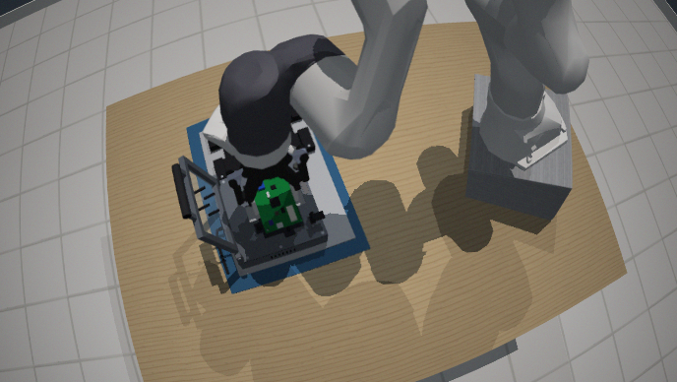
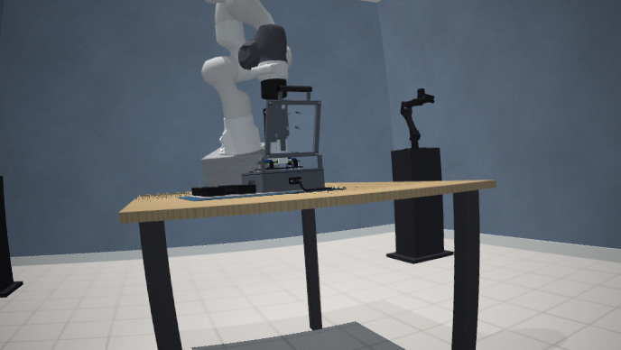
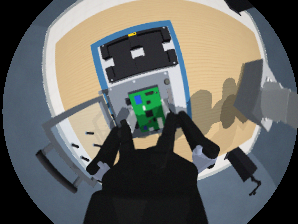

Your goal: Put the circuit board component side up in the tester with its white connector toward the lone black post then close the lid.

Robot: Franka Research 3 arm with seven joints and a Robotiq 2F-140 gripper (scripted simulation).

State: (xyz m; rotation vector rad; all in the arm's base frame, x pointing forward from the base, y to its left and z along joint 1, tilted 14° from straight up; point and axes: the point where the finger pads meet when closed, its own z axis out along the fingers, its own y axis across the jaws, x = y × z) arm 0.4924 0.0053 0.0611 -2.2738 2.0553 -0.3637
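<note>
My gripper is now 20 mm above the green circuit board. Also, from my hand: black post: 70 mm behind, 50 mm to the left, 20 mm below; see-through lid: 120 mm ahead, 10 mm to the left, 80 mm above.
</note>
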